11 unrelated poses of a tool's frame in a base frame.
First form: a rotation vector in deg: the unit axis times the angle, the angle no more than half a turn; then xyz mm.
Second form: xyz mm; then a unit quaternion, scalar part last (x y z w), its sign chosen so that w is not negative. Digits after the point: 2 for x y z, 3 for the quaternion.
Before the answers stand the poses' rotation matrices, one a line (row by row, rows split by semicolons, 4 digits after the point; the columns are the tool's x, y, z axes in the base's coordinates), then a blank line. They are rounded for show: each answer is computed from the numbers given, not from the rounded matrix.
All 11 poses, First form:
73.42 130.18 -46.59 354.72 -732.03 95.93
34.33 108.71 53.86 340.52 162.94 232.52
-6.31 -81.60 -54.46 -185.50 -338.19 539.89
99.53 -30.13 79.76 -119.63 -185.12 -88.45
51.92 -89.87 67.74 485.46 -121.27 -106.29
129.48 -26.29 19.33 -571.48 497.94 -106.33
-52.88 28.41 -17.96 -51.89 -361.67 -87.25
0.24 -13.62 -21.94 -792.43 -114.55 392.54
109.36 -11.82 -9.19 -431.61 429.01 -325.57
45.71 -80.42 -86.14 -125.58 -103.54 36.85
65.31 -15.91 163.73 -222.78 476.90 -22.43
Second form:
-0.4957 0.8662 0.0633; 0.6293 0.4084 -0.6611; -0.5985 -0.2879 -0.7476
-0.4712 0.0278 0.8816; 0.7182 0.5922 0.3652; -0.5120 0.8053 -0.2990
-0.1398 0.6091 -0.7806; -0.4872 0.6441 0.5898; 0.8620 0.4628 0.2068
0.2988 -0.7482 0.5924; 0.1696 -0.5692 -0.8045; 0.9391 0.3409 -0.0431
-0.2849 -0.9268 -0.2448; -0.0199 0.2610 -0.9651; 0.9584 -0.2700 -0.0928
0.8991 -0.4274 0.0943; -0.2174 -0.6233 -0.7512; 0.3798 0.6549 -0.6533
0.8444 0.0477 0.5336; -0.4615 0.5705 0.6794; -0.2720 -0.8199 0.5037
0.9001 0.3696 -0.2305; -0.3706 0.9279 0.0407; 0.2290 0.0488 0.9722
0.9752 -0.0650 -0.2116; -0.2211 -0.3328 -0.9167; -0.0108 0.9408 -0.3389
-0.3850 0.1819 -0.9048; -0.9151 0.0516 0.3998; 0.1194 0.9820 0.1466
-0.7265 -0.1148 0.6775; -0.0177 -0.9825 -0.1856; 0.6870 -0.1468 0.7117

354.72 -732.03 95.93 0.459 0.814 -0.291 0.203
340.52 162.94 232.52 0.243 0.769 0.381 0.453
-185.50 -338.19 539.89 -0.049 -0.628 -0.419 0.654
-119.63 -185.12 -88.45 0.691 -0.209 0.554 0.414
485.46 -121.27 -106.29 0.370 -0.640 0.482 0.470
-571.48 497.94 -106.33 0.891 -0.181 0.133 0.395
-51.89 -361.67 -87.25 -0.439 0.236 -0.149 0.854
-792.43 -114.55 392.54 0.002 -0.118 -0.190 0.975
-431.61 429.01 -325.57 0.813 -0.088 -0.068 0.571
-125.58 -103.54 36.85 0.323 -0.568 -0.608 0.451
-222.78 476.90 -22.43 0.369 -0.090 0.925 0.026

